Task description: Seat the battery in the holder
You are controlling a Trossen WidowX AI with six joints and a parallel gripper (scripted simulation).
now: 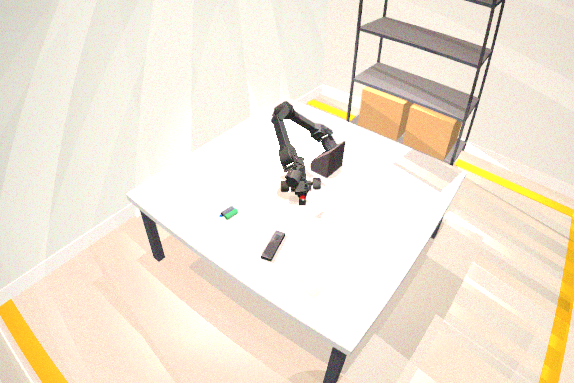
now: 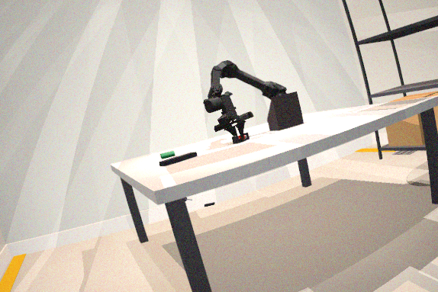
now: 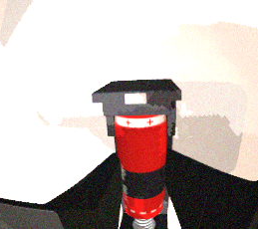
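Right now the red battery is 10 mm above my gripper tip.
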